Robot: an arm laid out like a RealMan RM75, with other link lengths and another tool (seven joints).
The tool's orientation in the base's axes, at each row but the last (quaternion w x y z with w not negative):
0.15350 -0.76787 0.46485 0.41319
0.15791 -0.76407 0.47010 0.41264
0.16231 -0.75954 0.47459 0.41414
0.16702 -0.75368 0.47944 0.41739
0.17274 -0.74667 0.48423 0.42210
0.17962 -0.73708 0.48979 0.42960
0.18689 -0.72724 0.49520 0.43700
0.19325 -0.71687 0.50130 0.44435
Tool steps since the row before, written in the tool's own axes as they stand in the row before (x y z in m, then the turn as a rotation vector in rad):
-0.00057 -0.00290 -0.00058 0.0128 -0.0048 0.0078
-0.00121 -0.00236 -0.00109 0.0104 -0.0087 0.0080
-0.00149 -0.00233 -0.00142 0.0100 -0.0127 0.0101
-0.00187 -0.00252 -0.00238 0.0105 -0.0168 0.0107
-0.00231 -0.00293 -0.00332 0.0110 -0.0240 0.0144
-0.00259 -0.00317 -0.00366 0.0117 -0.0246 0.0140
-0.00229 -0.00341 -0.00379 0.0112 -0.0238 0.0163
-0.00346 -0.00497 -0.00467 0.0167 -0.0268 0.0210
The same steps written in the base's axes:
0.00259 0.00149 0.00037 0.0031 -0.0002 -0.0154
0.00227 0.00122 0.00126 0.0058 0.0033 -0.0143
0.00236 0.00112 0.00168 0.0081 0.0069 -0.0158
0.00293 0.00076 0.00252 0.0115 0.0090 -0.0172
0.00368 0.00050 0.00334 0.0161 0.0146 -0.0208
0.00406 0.00041 0.00367 0.0169 0.0142 -0.0212
0.00443 0.00010 0.00341 0.0151 0.0157 -0.0220
0.00614 0.00062 0.00451 0.0163 0.0174 -0.0295

